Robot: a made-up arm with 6 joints.
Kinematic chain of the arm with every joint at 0, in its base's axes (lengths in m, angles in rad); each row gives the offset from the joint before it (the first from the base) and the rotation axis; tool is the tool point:
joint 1: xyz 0 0 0.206 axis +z
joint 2: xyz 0 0 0 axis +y
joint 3: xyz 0 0 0.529 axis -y
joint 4: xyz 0 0 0 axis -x
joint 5: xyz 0.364 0 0 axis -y
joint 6: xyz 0 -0.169 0 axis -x
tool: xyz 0 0 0
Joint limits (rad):
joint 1: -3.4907..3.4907
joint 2: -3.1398..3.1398
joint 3: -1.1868..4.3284
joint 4: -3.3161..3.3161
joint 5: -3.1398..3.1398
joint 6: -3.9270..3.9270
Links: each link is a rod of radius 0.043 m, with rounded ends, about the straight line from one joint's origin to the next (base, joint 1, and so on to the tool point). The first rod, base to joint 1, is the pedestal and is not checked.
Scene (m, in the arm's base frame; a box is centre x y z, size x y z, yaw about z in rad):
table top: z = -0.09
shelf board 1: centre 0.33 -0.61 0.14 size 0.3 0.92 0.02 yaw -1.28
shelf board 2: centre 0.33 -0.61 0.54 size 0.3 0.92 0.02 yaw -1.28
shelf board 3: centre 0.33 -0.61 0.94 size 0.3 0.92 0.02 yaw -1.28
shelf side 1: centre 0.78 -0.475 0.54 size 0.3 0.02 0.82 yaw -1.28
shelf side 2: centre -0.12 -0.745 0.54 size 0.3 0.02 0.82 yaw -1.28
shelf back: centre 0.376 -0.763 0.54 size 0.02 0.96 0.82 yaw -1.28
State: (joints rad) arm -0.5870 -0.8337 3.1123 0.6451 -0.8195 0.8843
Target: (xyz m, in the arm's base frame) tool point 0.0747 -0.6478 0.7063
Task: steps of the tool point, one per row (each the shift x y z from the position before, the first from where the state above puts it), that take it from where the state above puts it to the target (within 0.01 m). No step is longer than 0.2 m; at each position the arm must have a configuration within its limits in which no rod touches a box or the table.
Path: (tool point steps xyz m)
1: -0.0628 0.0767 0.1356
2: -0.0116 0.0503 0.1717
3: 0.0418 0.0077 0.1824
4: 0.0869 -0.0435 0.1651
5: 0.1156 -0.0937 0.1222
6: 0.1233 -0.1319 0.0609
7: 0.1108 -0.1497 -0.0085
8: 0.0829 -0.1420 -0.0743
9: 0.0475 -0.1096 -0.1251
10: 0.0132 -0.0581 -0.1526
11: 0.0272 -0.0909 0.0170
12: 0.0261 -0.0870 -0.0003
13: 0.0239 -0.0799 -0.0167

